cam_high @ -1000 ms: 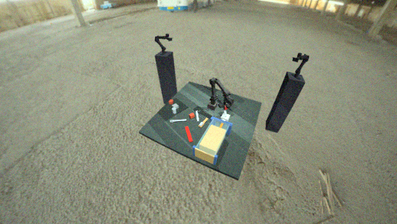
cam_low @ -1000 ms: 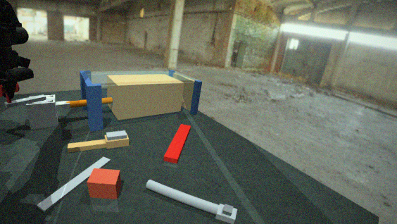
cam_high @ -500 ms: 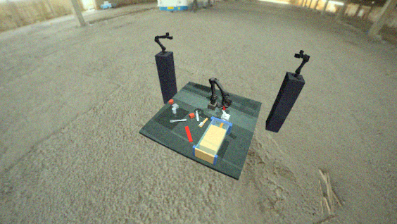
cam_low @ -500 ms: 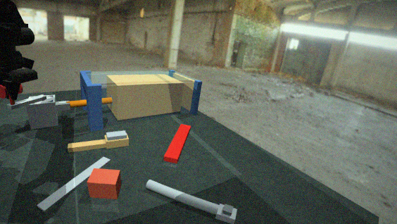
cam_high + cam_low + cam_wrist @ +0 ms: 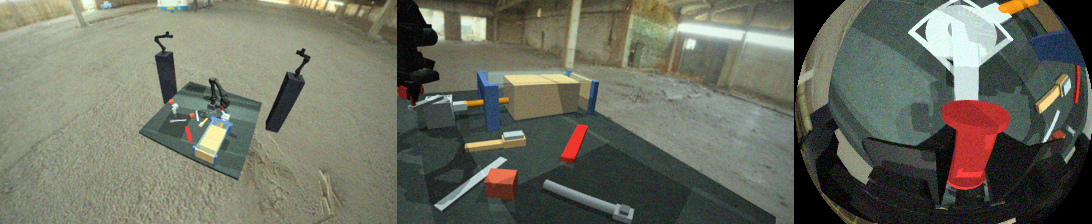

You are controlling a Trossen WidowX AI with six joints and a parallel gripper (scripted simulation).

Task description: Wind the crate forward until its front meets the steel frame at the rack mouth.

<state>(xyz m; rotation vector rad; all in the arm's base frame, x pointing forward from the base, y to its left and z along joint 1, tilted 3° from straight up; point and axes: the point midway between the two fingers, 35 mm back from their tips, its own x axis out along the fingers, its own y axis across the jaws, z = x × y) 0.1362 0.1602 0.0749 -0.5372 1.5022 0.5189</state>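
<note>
My gripper tip is now 6 cm short of the winch, 6 cm to the right of it and 9 cm above it. The rest, counted from my gripper tip: wooden-handled tool (21 cm ahead, 19 cm to the right, 10 cm below); then winch handle (3 cm ahead, 2 cm to the left, 1 cm below); then red knob (2 cm above).
</note>
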